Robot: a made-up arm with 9 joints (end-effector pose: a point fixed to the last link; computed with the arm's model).
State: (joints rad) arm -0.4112 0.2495 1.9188 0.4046 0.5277 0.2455 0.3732 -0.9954 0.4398
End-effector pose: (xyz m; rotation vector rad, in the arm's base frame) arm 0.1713 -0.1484 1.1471 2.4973 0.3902 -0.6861
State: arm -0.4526 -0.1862 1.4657 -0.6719 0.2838 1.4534 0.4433 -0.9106 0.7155
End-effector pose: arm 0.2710 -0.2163 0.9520 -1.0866 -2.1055 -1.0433
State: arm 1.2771 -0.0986 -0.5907 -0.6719 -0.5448 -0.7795 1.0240 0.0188 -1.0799
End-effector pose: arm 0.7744 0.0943 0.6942 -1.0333 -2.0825 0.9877
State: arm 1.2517 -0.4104 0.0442 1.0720 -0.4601 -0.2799 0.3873 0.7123 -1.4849
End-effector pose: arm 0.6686 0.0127 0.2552 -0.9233 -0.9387 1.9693
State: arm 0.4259 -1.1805 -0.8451 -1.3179 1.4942 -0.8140 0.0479 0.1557 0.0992
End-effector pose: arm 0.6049 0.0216 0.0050 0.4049 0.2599 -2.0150
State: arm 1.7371 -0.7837 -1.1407 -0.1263 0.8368 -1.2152 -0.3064 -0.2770 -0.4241
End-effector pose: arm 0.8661 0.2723 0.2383 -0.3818 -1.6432 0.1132
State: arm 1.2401 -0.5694 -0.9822 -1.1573 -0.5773 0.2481 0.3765 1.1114 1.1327
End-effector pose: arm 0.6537 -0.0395 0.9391 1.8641 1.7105 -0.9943
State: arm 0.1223 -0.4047 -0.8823 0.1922 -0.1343 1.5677 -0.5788 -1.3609 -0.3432
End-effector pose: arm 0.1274 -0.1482 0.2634 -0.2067 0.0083 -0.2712
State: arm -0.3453 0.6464 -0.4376 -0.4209 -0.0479 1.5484 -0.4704 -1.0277 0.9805
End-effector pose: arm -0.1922 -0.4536 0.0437 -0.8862 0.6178 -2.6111
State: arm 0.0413 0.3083 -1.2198 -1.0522 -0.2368 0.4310 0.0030 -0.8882 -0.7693
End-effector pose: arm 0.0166 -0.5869 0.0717 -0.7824 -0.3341 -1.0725
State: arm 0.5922 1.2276 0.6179 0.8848 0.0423 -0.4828 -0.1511 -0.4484 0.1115
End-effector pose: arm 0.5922 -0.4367 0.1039 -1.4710 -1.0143 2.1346
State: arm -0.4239 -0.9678 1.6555 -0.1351 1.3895 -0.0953 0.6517 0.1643 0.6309
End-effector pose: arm -1.0166 0.0792 0.7197 0.5656 0.9571 1.0228
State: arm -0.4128 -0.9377 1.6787 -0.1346 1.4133 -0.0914 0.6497 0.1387 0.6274
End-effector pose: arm -1.0117 0.0829 0.7271 0.5873 0.9552 1.0190
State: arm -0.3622 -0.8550 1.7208 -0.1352 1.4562 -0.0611 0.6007 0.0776 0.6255
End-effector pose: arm -0.9987 0.0696 0.7593 0.6020 0.9916 1.0022
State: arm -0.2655 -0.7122 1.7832 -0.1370 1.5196 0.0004 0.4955 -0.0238 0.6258
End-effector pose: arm -0.9733 0.0345 0.8127 0.5858 1.0749 0.9753
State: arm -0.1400 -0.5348 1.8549 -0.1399 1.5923 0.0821 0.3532 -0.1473 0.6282
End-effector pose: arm -0.9381 -0.0198 0.8660 0.5111 1.1850 0.9589
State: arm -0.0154 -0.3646 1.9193 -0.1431 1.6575 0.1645 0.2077 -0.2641 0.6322
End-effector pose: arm -0.9015 -0.0844 0.9024 0.3879 1.2852 0.9726
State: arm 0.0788 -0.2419 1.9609 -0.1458 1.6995 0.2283 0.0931 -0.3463 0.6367
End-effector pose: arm -0.8716 -0.1427 0.9216 0.2663 1.3503 1.0073
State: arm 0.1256 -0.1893 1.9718 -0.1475 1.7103 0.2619 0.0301 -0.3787 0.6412
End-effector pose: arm -0.8552 -0.1768 0.9287 0.1924 1.3775 1.0325
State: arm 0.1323 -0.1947 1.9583 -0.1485 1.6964 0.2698 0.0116 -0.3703 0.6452
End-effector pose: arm -0.8527 -0.1860 0.9290 0.1684 1.3800 1.0363
